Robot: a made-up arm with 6 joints.
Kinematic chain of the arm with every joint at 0, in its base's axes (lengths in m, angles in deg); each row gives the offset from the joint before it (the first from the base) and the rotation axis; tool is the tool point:
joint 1: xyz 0 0 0.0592 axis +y
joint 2: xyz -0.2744 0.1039 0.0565 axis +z
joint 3: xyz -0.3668 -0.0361 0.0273 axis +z
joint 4: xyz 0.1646 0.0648 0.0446 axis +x
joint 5: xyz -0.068 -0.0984 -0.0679 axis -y
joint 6: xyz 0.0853 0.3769 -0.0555 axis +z
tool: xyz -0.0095 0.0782 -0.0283
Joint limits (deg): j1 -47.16..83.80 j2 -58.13..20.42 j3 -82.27..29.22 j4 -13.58..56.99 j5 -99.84..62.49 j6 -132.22..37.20
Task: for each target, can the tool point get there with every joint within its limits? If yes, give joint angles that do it. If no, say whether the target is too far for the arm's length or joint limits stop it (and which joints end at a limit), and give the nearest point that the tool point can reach.
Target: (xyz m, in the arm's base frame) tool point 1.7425 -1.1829 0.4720
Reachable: no: too far | nearest point 0.3784 -0.1677 0.4025 | short by 1.702 m
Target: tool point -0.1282 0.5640 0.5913
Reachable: yes | joints 48.41 -10.47 13.34 40.42 14.88 8.83
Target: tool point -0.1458 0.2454 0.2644
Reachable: yes | joints 3.43 -30.44 -56.06 34.39 -70.56 4.57
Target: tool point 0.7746 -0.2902 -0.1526
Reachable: no: joint limits stop it (at a limit: joint 1, joint 2, joint 3, joint 4) | nearest point 0.3402 -0.1161 0.2901 | short by 0.644 m
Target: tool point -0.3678 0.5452 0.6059
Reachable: yes | joints 43.78 -0.98 7.76 29.66 -68.90 -16.03
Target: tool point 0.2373 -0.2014 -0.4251
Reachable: no: joint limits stop it (at a limit: joint 1, joint 2, joint 3, joint 4) | nearest point -0.0541 -0.0690 -0.2470 | short by 0.366 m
